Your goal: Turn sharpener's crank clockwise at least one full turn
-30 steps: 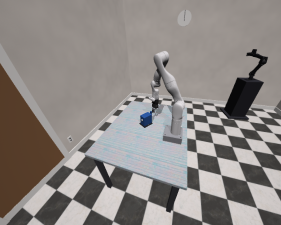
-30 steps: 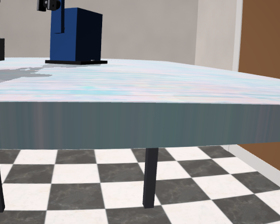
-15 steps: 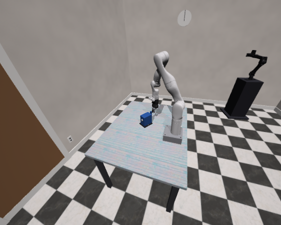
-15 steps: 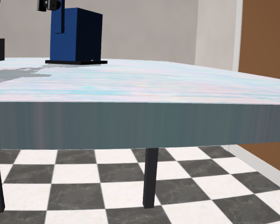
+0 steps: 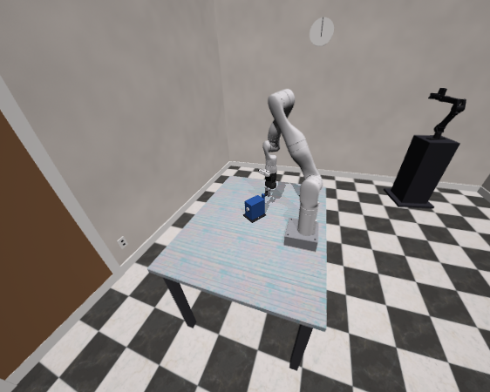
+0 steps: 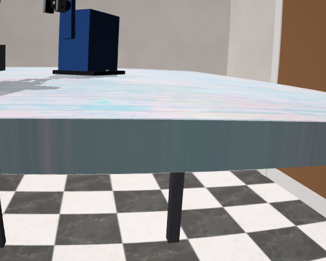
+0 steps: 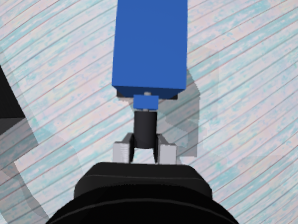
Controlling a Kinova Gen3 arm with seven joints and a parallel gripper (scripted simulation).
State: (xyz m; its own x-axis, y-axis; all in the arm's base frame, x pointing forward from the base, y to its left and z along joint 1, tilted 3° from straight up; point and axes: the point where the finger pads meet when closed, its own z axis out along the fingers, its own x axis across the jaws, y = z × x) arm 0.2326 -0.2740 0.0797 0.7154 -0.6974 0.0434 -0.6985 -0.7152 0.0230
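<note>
Right now my hand is 10 mm short of the black handle and 10 mm to the right of it. The rest, counted from my hand: crank 20 mm ahead, 20 mm to the left, 10 mm below.
</note>
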